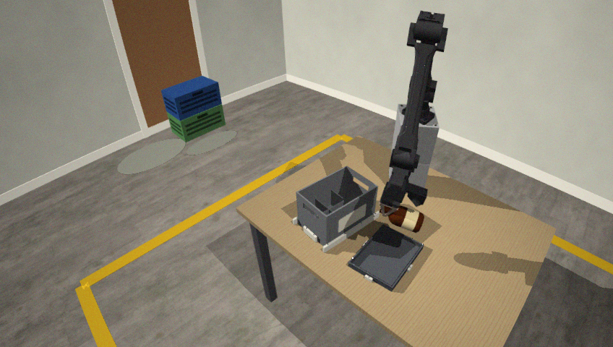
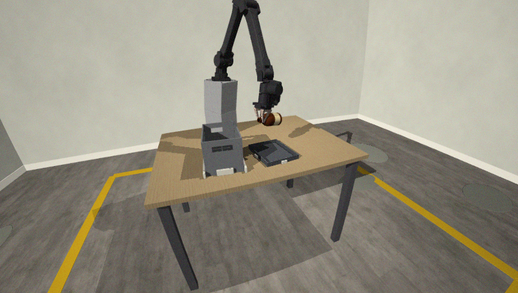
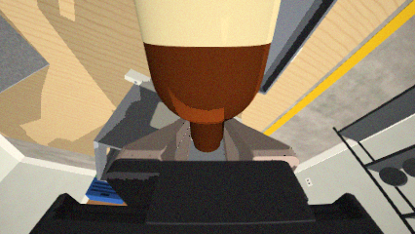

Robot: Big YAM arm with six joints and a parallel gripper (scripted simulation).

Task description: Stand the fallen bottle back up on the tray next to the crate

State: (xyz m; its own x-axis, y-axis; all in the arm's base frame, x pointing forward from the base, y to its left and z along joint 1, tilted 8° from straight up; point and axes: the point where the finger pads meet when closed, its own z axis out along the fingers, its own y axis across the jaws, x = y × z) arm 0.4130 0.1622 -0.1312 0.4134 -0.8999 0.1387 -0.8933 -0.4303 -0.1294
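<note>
The brown bottle lies 50 mm to the left of my hand, 20 mm behind it and 10 mm below it. Round my hand: dark tray 180 mm below, 50 mm to the left, 20 mm ahead; then grey crate 230 mm to the right, 110 mm below, 10 mm ahead.
</note>
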